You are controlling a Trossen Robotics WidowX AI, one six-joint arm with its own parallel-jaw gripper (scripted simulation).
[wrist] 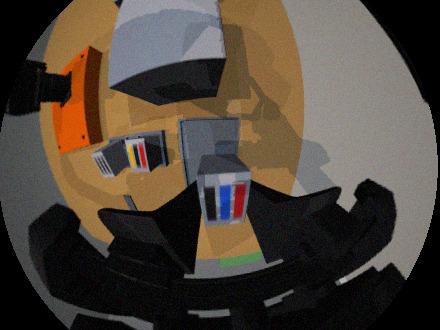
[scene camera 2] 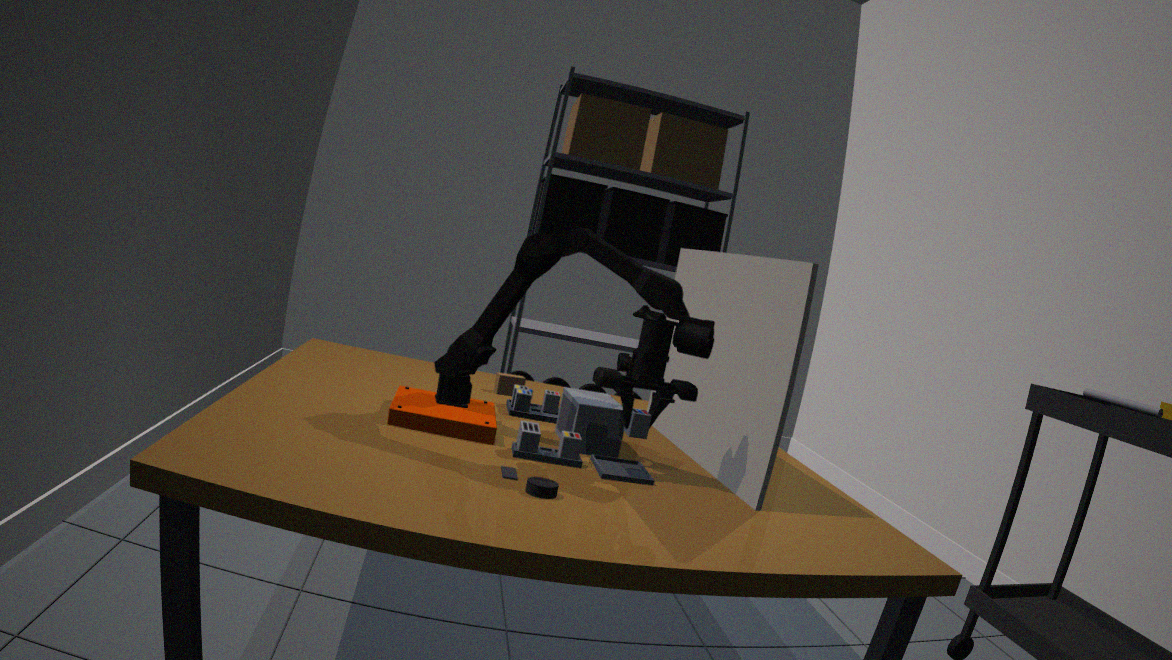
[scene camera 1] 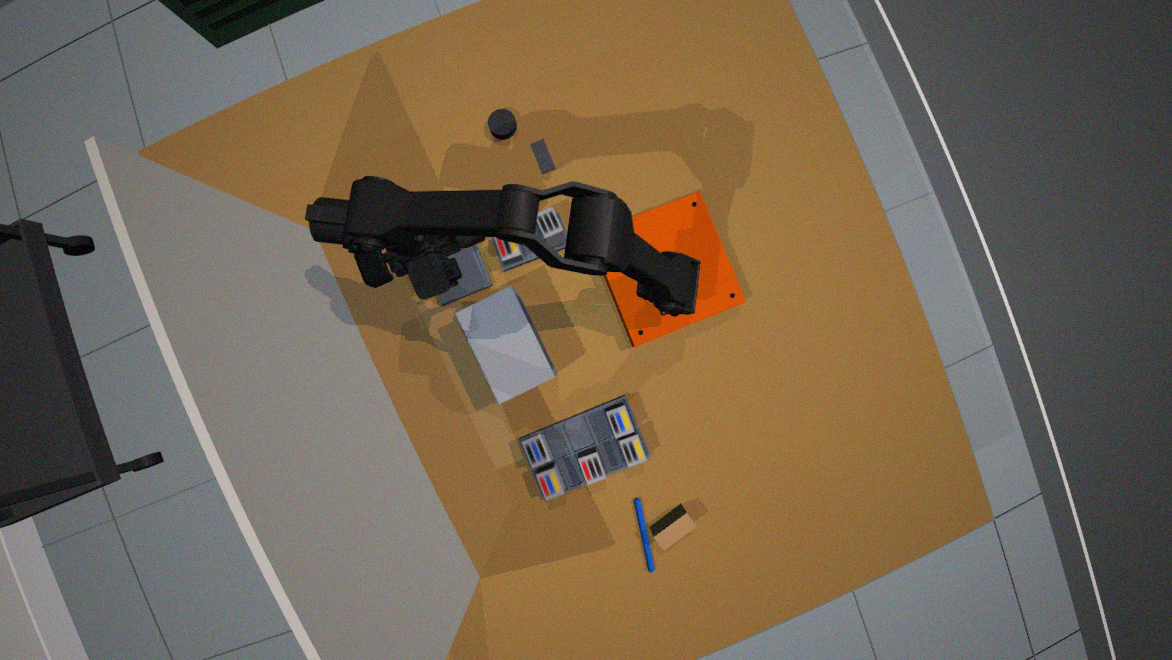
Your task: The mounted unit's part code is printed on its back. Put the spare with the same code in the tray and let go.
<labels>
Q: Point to a grey box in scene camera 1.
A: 499,330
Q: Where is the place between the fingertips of my gripper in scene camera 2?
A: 636,429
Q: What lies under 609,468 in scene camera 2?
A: A flat grey tray.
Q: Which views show my gripper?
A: The wrist view, scene camera 2 and scene camera 1: all of them.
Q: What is my gripper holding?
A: A grey spare.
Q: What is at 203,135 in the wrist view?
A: A flat grey tray.
</labels>
